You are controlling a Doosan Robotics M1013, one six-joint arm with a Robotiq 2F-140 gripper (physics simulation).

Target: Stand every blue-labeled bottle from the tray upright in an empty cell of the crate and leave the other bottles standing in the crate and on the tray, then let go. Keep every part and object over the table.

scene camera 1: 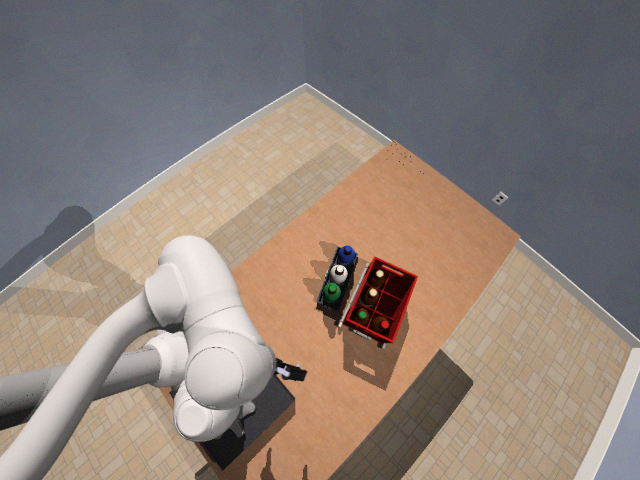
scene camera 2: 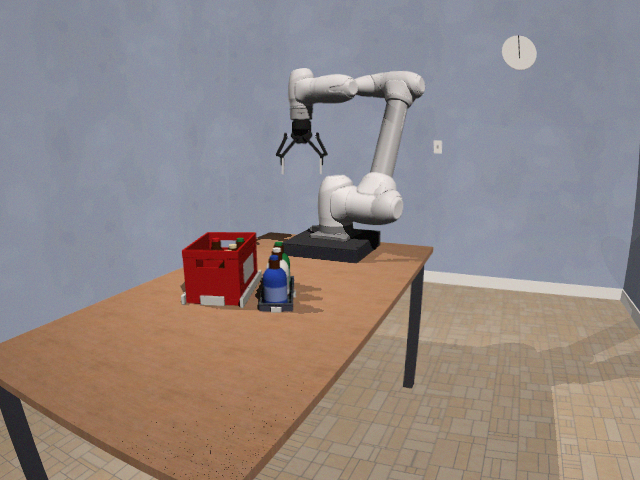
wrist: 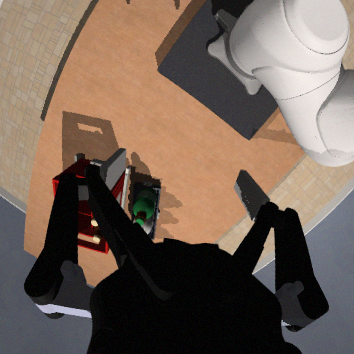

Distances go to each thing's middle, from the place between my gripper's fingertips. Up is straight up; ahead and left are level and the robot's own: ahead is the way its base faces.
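Scene:
The blue-labeled bottle [scene camera 2: 274,278] is well below my hand, a good way to the left of it, and a long way ahead of it too.

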